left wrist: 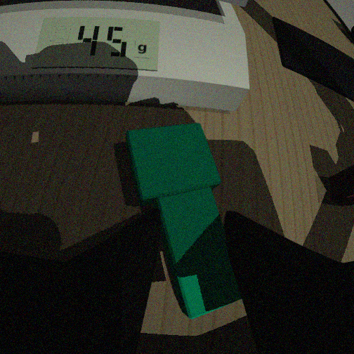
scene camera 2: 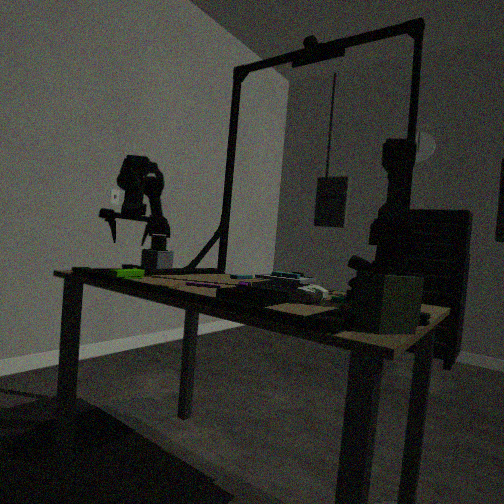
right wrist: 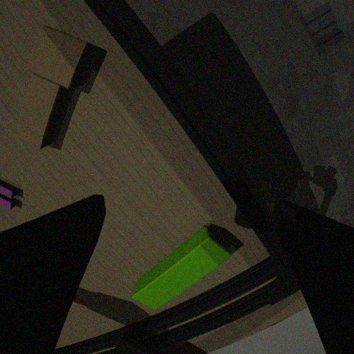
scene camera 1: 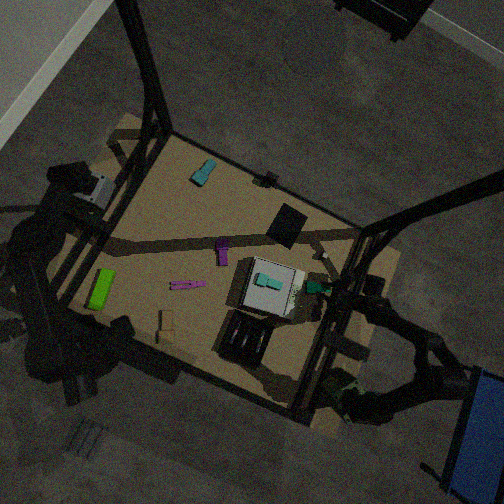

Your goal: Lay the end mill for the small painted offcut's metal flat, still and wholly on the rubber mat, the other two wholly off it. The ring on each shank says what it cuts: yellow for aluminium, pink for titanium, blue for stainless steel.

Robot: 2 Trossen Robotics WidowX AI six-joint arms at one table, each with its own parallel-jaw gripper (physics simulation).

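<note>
A green T-shaped offcut (scene camera 1: 315, 287) (left wrist: 172, 160) lies beside the display side of the white scale (scene camera 1: 250, 298) (left wrist: 200, 60), which reads 45 g. My left gripper (scene camera 1: 327, 289) (left wrist: 192, 218) is shut on its narrow stem. A teal offcut (scene camera 1: 269, 281) rests on the scale; another teal one (scene camera 1: 204, 172) and a purple one (scene camera 1: 222, 251) lie on the table. A dark holder (scene camera 1: 246, 340) contains slim shiny end mills; their ring colours are too dark to tell. The black rubber mat (scene camera 1: 286, 226) (left wrist: 315, 50) has nothing visible on it. My right gripper (scene camera 2: 129, 241) (right wrist: 190, 207) is open and empty.
Pink-purple tweezers (scene camera 1: 187, 285) lie left of the scale. A bright green block (scene camera 1: 101, 289) (right wrist: 182, 270) lies near the left end, below the right gripper. A tan piece (scene camera 1: 166, 320) (right wrist: 62, 60) is near the front edge. Dark frame posts stand around the table.
</note>
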